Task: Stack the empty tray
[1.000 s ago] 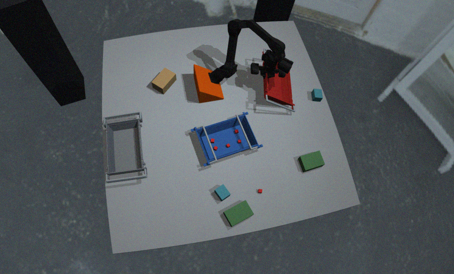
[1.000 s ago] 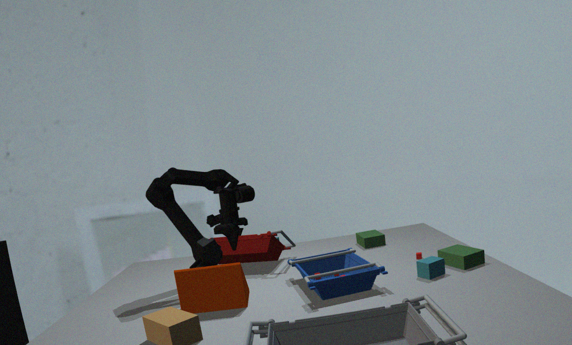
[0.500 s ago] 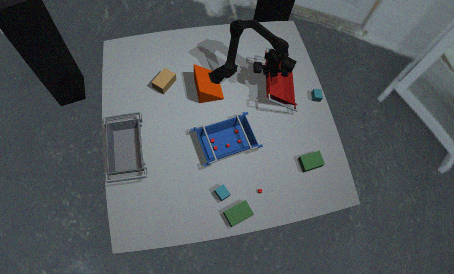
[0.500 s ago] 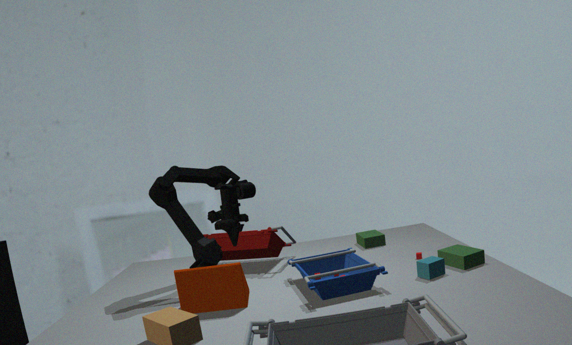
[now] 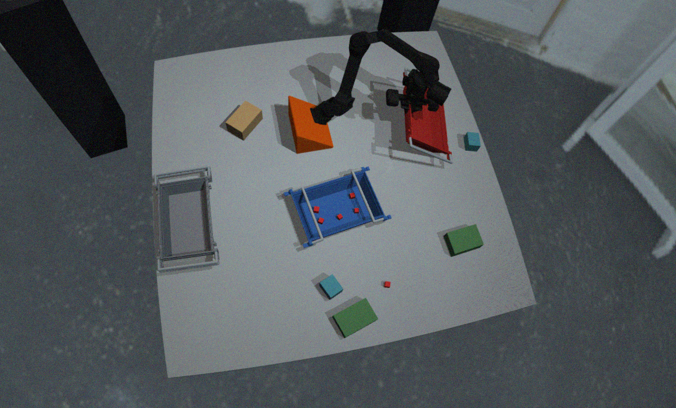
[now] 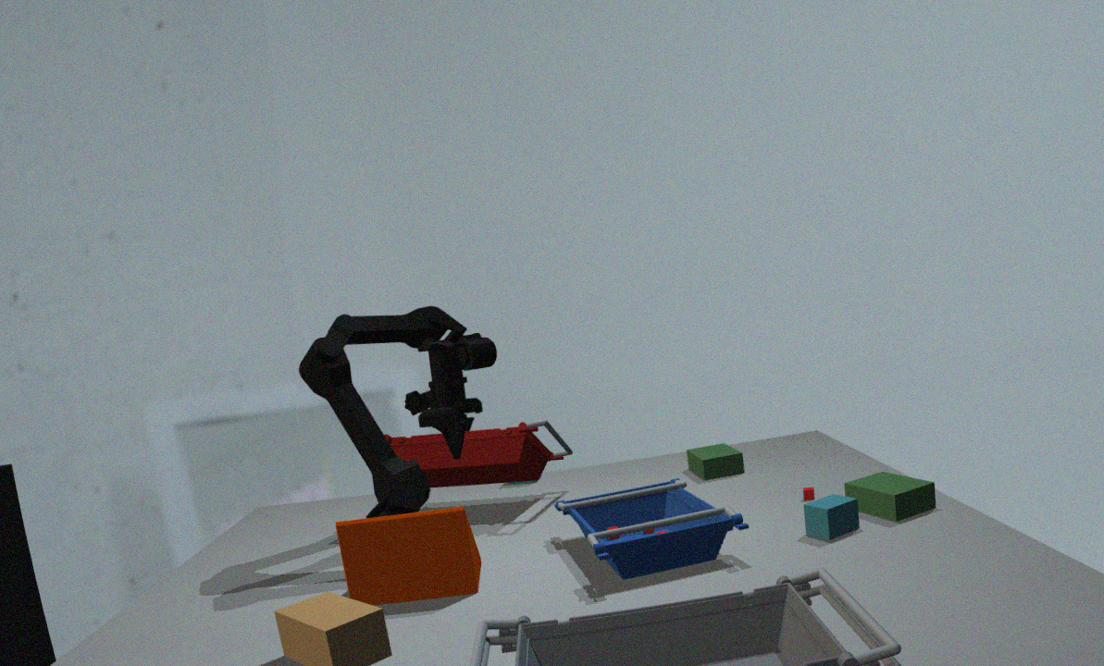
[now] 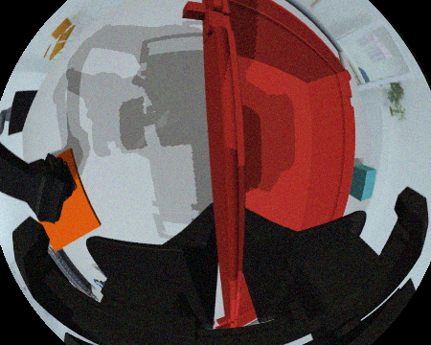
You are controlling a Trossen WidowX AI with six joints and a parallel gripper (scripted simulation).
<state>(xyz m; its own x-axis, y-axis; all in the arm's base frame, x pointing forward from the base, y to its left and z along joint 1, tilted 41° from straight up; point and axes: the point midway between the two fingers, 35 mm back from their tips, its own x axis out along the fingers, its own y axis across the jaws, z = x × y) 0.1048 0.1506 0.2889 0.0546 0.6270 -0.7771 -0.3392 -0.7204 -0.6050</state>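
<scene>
Right now the red tray is 3 cm ahead of my gripper tip, 8 cm to the left of it and 1 cm below it. Also, from my gripper tip: red cube 55 cm ahead, 27 cm to the right, 11 cm below; tan block 18 cm behind, 57 cm to the right, 9 cm below.
</scene>
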